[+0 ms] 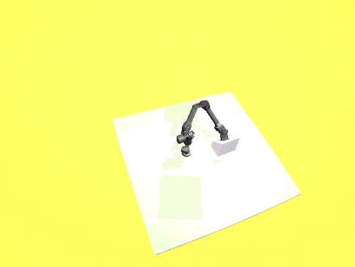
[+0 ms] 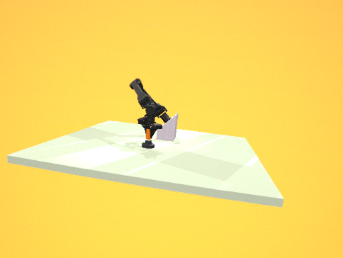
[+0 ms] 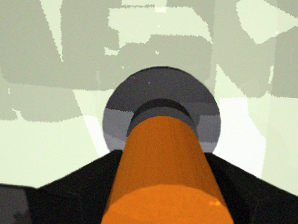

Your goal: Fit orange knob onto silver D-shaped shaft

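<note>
Now: gripper tip 30 mm above the dark round pedestal. From my gripper tip the other things lie so: orange knob (30 mm above).
</note>
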